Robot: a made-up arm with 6 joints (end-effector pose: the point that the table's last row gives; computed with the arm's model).
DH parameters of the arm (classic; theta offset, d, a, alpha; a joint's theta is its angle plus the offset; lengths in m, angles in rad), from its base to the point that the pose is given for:
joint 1: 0 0.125 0 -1.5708
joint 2: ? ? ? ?
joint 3: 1.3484 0 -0.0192 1.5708
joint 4: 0 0.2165 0 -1.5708
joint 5: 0 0 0.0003 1.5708
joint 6: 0 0.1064 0 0
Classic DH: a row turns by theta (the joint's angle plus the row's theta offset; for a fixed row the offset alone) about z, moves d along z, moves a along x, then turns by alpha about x.
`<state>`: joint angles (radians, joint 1 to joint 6).
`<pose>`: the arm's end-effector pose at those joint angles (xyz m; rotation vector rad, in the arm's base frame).
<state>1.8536 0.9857 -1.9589 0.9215 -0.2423 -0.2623</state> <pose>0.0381 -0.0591 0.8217 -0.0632 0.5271 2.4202</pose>
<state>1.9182 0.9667 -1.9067 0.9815 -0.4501 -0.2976</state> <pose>0.0625 -0.0602 0.8126 0.1678 0.5804 2.4437</pose>
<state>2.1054 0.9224 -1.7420 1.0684 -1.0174 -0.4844</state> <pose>0.1190 -0.0456 0.7662 0.6486 0.8437 2.2095</pose>
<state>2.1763 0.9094 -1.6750 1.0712 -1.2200 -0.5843</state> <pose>0.1331 -0.0384 0.7448 0.7403 0.9532 2.0397</pose>
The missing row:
joint 2: 0.1352 0 -0.4451 0
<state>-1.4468 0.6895 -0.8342 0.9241 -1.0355 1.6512</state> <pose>-0.0792 0.0460 0.5864 0.3024 -0.8603 0.5372</pose>
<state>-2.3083 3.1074 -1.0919 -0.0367 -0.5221 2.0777</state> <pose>-0.2690 -0.2990 -0.2344 2.4471 -1.6941 -0.0051</pose>
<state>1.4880 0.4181 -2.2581 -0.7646 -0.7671 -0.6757</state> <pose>-0.0962 -0.5427 0.6085 0.8391 -0.6269 -0.0530</pose>
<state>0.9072 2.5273 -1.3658 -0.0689 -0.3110 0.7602</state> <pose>0.3627 0.4674 0.0752 -0.2746 2.4680 0.7791</pose>
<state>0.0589 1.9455 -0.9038 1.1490 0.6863 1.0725</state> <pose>0.3786 0.0842 0.2649 -2.1929 -1.4629 -0.7328</pose>
